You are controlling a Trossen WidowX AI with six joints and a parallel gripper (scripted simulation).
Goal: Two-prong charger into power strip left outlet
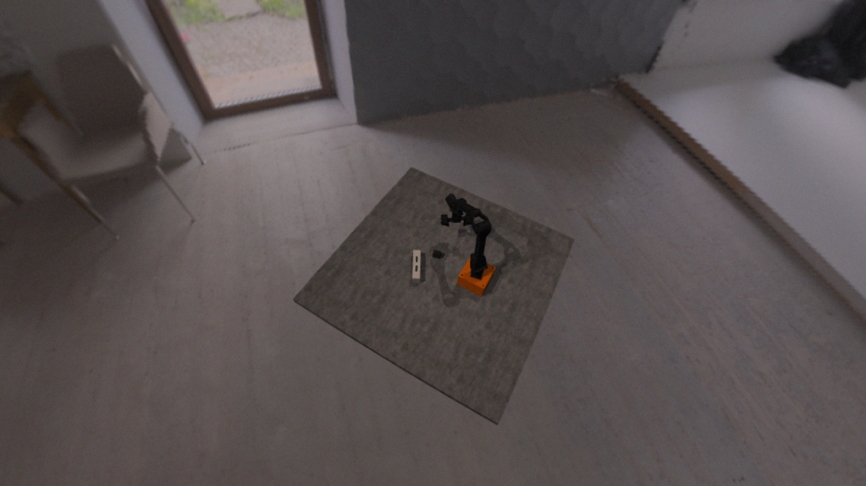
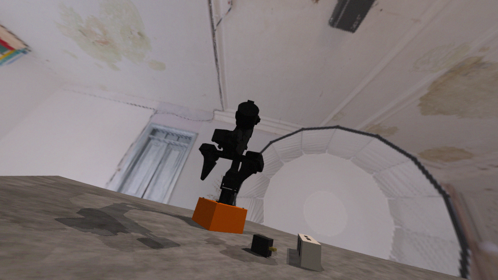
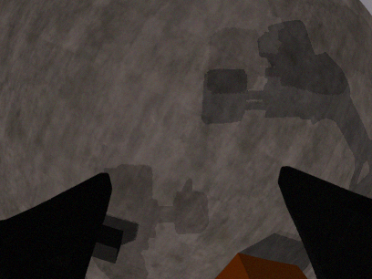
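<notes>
Right now the black two-prong charger is 8 cm ahead of my gripper tip, 17 cm to the left of it and 12 cm below it.
</notes>
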